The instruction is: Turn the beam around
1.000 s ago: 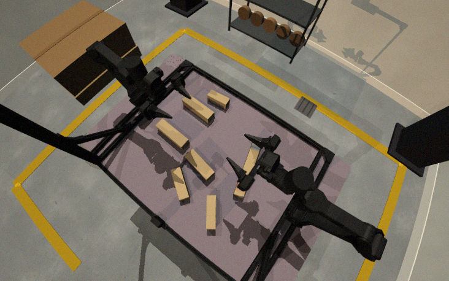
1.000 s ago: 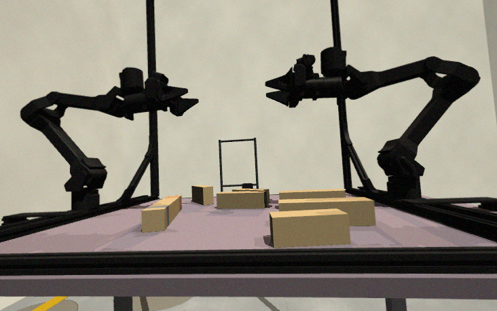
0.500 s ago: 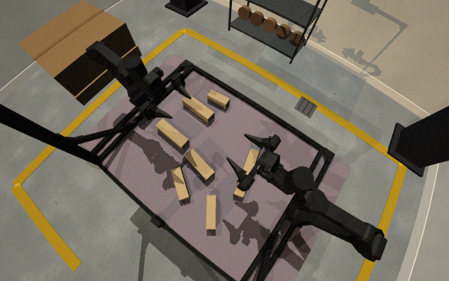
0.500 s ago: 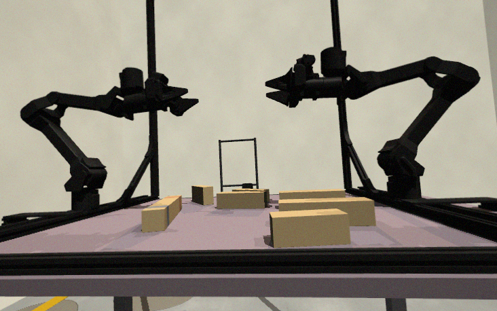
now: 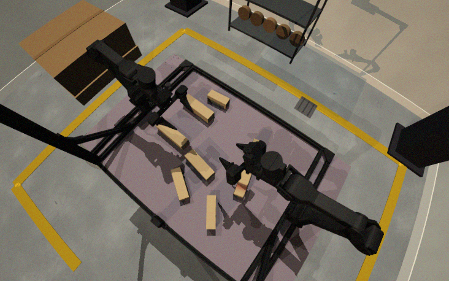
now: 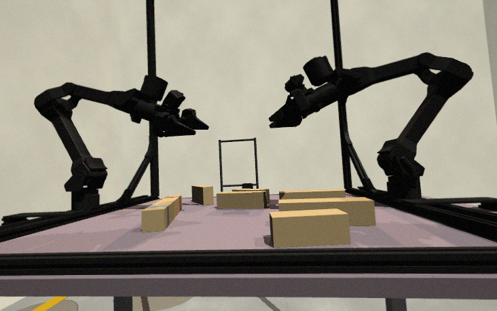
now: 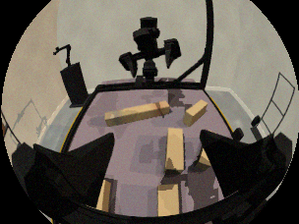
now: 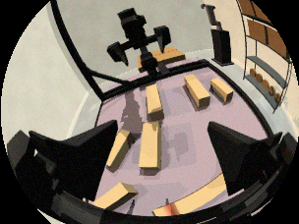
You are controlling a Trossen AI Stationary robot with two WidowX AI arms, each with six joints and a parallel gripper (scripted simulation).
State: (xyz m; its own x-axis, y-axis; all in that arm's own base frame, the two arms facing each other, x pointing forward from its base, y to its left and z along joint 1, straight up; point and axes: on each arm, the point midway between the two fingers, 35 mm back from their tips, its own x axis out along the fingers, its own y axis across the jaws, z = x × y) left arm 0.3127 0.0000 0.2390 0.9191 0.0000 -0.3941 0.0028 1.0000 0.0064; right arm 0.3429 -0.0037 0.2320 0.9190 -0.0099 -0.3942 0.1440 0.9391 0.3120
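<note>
My right hand is 23 cm above the beam, 6 cm to the left of it and 6 cm short of it.
</note>
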